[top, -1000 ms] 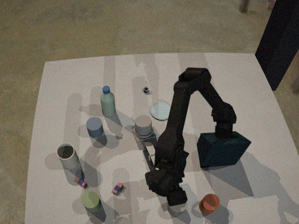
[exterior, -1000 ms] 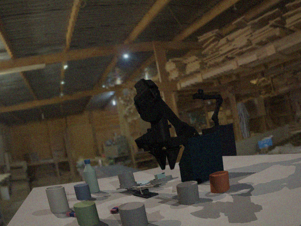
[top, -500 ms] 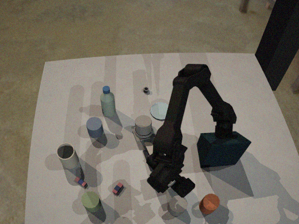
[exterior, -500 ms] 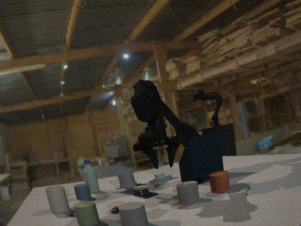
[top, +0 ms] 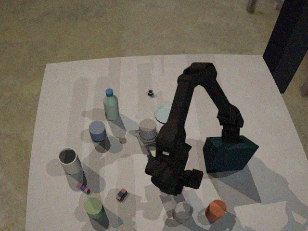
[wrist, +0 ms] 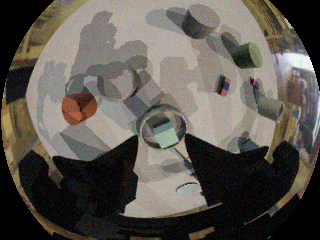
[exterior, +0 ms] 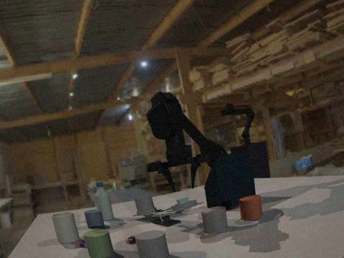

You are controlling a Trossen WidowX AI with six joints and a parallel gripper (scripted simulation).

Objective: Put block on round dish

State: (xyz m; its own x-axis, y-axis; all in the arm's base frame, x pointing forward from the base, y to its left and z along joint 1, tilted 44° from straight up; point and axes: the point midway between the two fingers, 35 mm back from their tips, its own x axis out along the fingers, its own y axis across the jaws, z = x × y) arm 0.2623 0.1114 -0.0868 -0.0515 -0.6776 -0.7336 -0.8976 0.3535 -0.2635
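Now: the pale green block 4 cm below my gripper tip and 2 cm to the right of it. The rest, counted from my gripper tip: pale blue round dish: 38 cm to the right, 13 cm below, 4 cm behind; small balance: 14 cm to the right, 11 cm below, 3 cm ahead; orange cylinder: 18 cm behind, 10 cm to the left, 9 cm below.
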